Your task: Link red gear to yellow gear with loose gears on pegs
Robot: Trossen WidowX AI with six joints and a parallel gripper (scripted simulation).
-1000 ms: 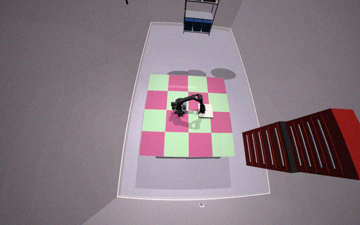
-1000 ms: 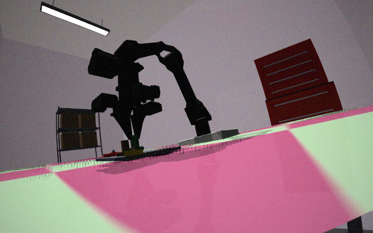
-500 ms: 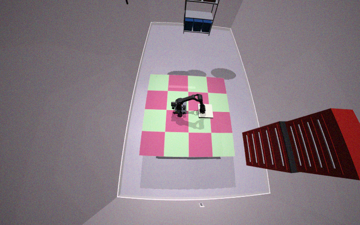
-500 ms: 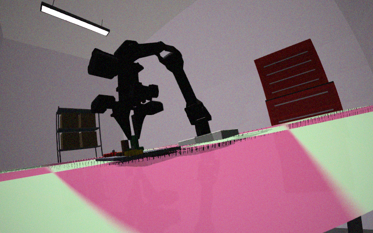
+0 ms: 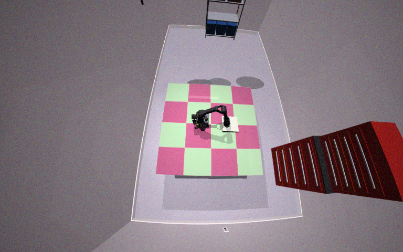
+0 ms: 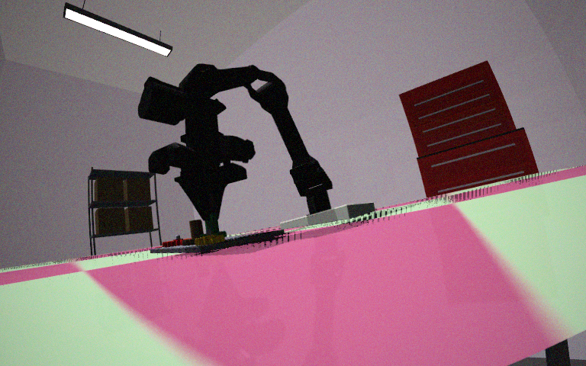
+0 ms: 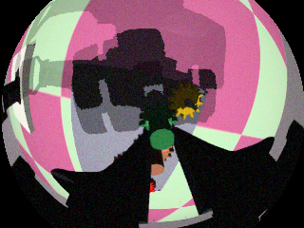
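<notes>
My gripper tip is 10 mm above the green gear. The rest, counted from my gripper tip: grey board: 30 mm behind, 60 mm to the right, 40 mm below; brown gear: 10 mm ahead, 40 mm to the right, 20 mm below; yellow gear: 20 mm ahead, 30 mm to the left, 30 mm below.
</notes>
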